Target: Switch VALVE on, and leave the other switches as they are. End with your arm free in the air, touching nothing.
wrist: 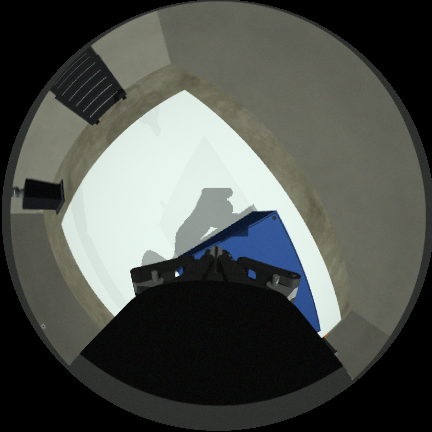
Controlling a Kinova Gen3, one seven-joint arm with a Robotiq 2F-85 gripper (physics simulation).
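Frame: origin at the arm's base, x ahead, y left, z up, level; millimetres.
Where they show: gripper, fingertip midpoint: (215,252).
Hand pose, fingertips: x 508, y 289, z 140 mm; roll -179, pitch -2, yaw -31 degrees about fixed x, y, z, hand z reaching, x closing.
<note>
After its pixels a point has its place.
The blue switch box (280,250) @[x 609, y 207, z 83 mm] shows at the lower right of centre in the wrist view. Its upper corner, with a small dark screw, and part of its blue face are visible. My gripper (215,252) @[x 508, y 289, z 141 mm] is shut and empty. Its fingertips overlap the box's left part in the view; I cannot tell the height between them. The VALVE label and the switches do not show in this view, so their positions cannot be told. The gripper and the black arm body cover the lower part of the box.
The box stands on a white table (120,165) @[x 325, y 652, z -59 mm], with shadows of the arm to the left of the box. A black slatted object (90,87) stands at the upper left. A black block-shaped object (42,195) is at the far left. Grey walls surround the table.
</note>
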